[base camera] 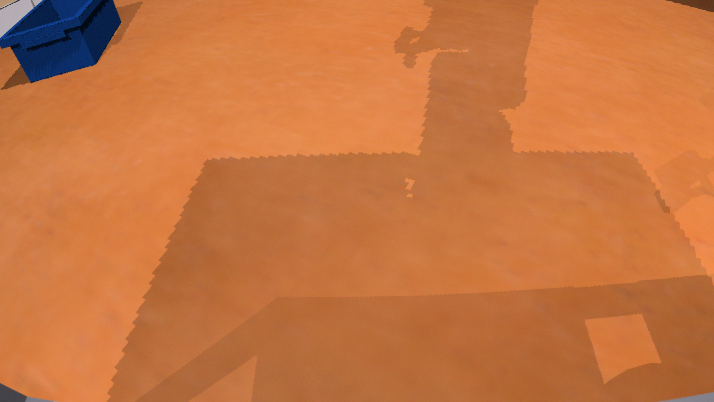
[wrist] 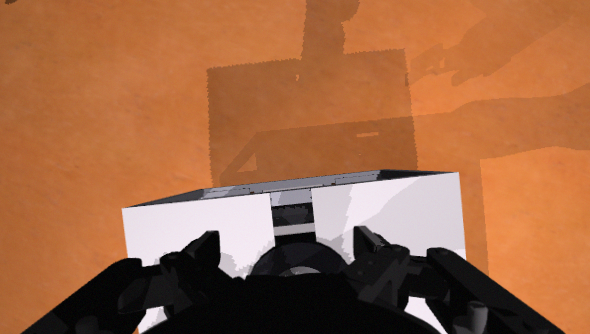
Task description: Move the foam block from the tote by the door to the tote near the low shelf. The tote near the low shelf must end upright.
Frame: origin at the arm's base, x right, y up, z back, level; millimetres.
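Seen in the pictures: gripper, fingertip midpoint: (wrist: 287,243).
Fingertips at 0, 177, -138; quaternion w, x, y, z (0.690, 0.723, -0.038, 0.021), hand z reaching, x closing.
A point is followed by its place in that frame, as x, y, z.
A blue tote (base camera: 62,55) @[-684, -354, -857] stands upright on the floor at the top left of the base camera view. Its inside is mostly hidden, and I cannot tell from this view which of the two totes it is. The foam block does not show in either view. My gripper (wrist: 287,243) @[0, 177, -138] is open and empty, over the white top of my own base in the wrist view, well away from the tote.
The white base top (wrist: 400,210) fills the lower middle of the wrist view. The orange floor (base camera: 300,100) @[-106, -397, -646] (wrist: 100,100) @[-572, -397, -455] carries shadows of the base and arm. A pale surface (base camera: 15,17) @[-1171, -355, -1266] shows behind the tote, at the top left corner.
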